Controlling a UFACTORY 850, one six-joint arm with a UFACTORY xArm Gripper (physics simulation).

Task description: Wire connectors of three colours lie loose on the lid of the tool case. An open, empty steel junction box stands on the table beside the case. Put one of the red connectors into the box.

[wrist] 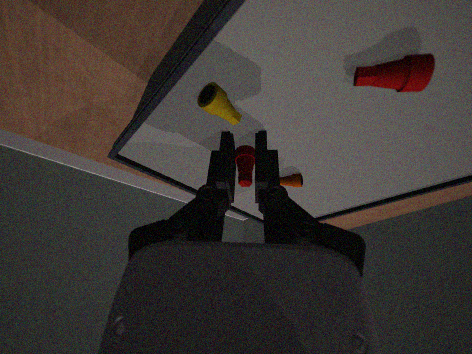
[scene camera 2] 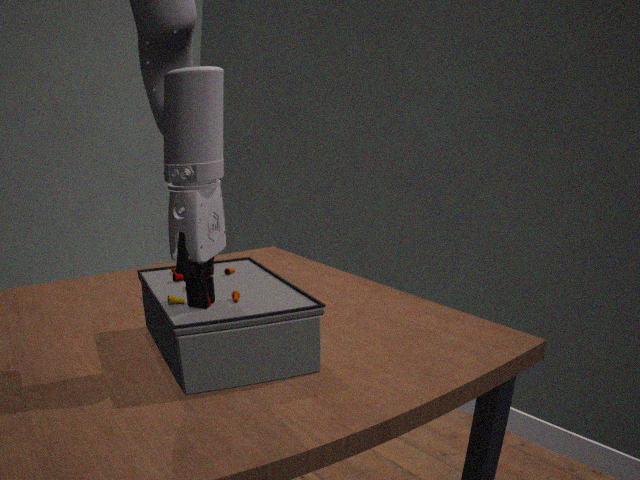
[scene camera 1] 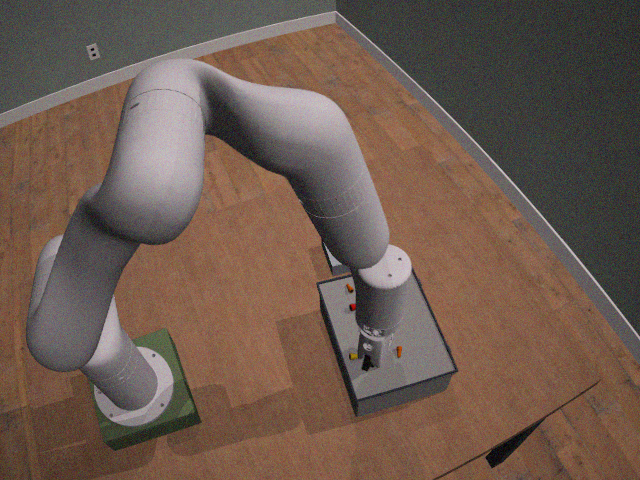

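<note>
My gripper (scene camera 1: pixel 369 364) (scene camera 2: pixel 201 302) (wrist: pixel 245 145) is low over the near part of the grey case lid (scene camera 1: pixel 426 356) (scene camera 2: pixel 268 294) (wrist: pixel 325 125). Its fingers are closed around a red connector (scene camera 2: pixel 209 300) (wrist: pixel 245 162), which stands upright between them; the fingers mostly hide it in scene camera 2. A second red connector (scene camera 1: pixel 353 306) (scene camera 2: pixel 178 276) (wrist: pixel 417 73) lies on its side farther along the lid. A yellow connector (scene camera 1: pixel 353 356) (scene camera 2: pixel 175 300) (wrist: pixel 220 104) lies beside the fingers. The steel junction box (scene camera 1: pixel 340 269) shows partly behind the arm, past the case's far end.
An orange connector (scene camera 1: pixel 399 351) (scene camera 2: pixel 235 296) (wrist: pixel 292 180) lies on the other side of the gripper. Another orange connector (scene camera 1: pixel 349 288) lies near the box end of the lid, and one more (scene camera 2: pixel 230 271) shows in scene camera 2. The lid has a dark raised rim.
</note>
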